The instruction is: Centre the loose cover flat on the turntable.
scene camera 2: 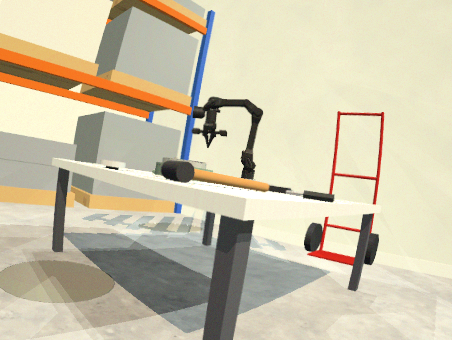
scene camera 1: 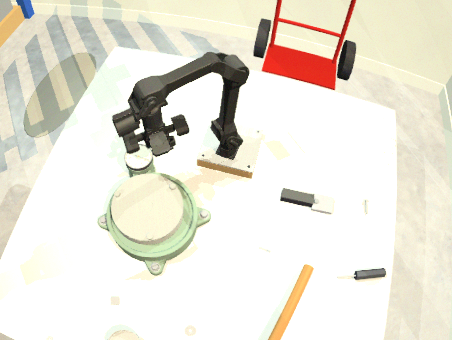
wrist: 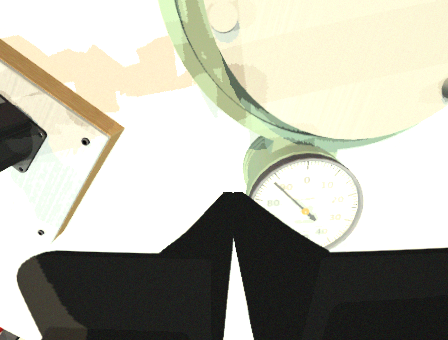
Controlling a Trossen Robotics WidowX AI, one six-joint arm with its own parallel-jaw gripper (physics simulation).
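Places are measured from the arm's base along level axes (x ahead, y left, z up), in metres.
Where they show: gripper, fingertip midpoint: [scene camera 2: 207,147] [wrist: 232,201]; arm's base at its link origin: [scene camera 2: 247,179] [scene camera 1: 227,149] [wrist: 11,134].
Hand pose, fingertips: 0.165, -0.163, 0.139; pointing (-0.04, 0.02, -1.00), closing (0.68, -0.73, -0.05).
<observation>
Each offset is from my fingertips to the top centre of the thing, as dx, dy, dz. "spot": to the spot under its first point.
The loose cover {+0.146, +0.016, -0.083} [scene camera 1: 147,212] [wrist: 340,65] is a beige disc with small round heads near its edge. It lies inside the green turntable [scene camera 1: 150,251] [wrist: 200,75] and looks flat. It sits off centre towards the dial: in the wrist view its edge comes close to the rim on the dial side, while a wider green band shows at the left. My gripper [scene camera 2: 208,145] [wrist: 232,201] is shut and empty, with its fingers pointing down. It hangs above the table beside the turntable, by the dial. Its fingertips are hidden in scene camera 1.
A dial gauge {spot: +0.008, -0.076, -0.077} [scene camera 1: 139,157] [wrist: 325,195] stands against the turntable's outer side. The arm's base plate [wrist: 75,185] is close by. A scraper {-0.099, +0.472, -0.150} [scene camera 1: 297,197], a screwdriver {+0.099, +0.724, -0.151} [scene camera 1: 370,274] and a mallet {+0.328, +0.518, -0.118} [scene camera 1: 292,302] [scene camera 2: 177,171] lie farther right in scene camera 1.
</observation>
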